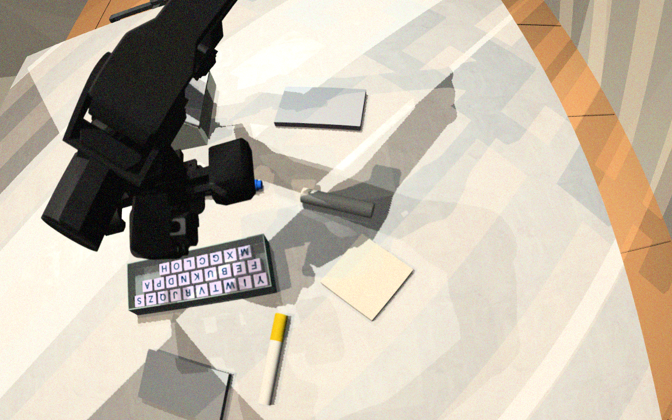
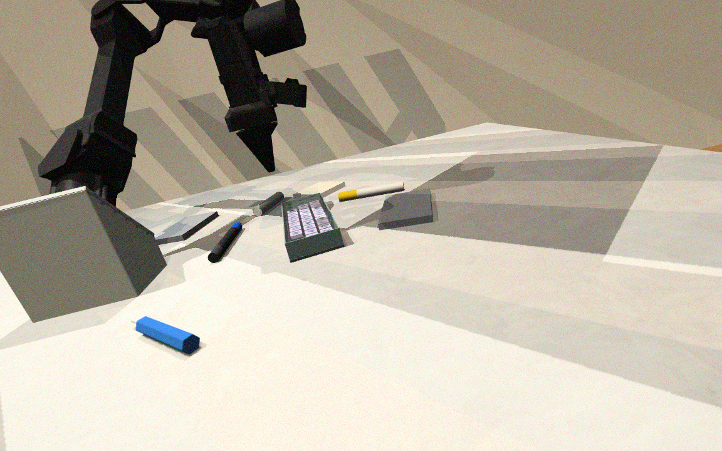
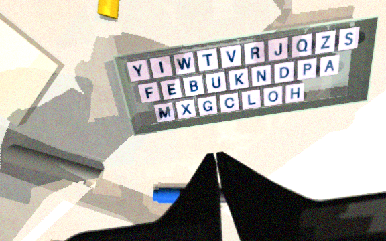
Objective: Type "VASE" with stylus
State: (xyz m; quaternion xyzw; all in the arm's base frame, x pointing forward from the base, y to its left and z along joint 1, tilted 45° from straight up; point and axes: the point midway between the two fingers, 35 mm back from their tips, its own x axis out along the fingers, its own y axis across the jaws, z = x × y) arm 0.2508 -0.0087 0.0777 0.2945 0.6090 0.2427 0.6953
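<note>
Right now the stylus is 16 cm behind my gripper tip, 22 cm to the right of it and 9 cm below it. Round my gripper tip: blue-capped black marker (9 cm behind, 3 cm to the left, 9 cm below); then white cylinder (3 cm behind, 17 cm to the left, 9 cm below); then yellow-capped marker (15 cm ahead, 5 cm to the left, 9 cm below).
</note>
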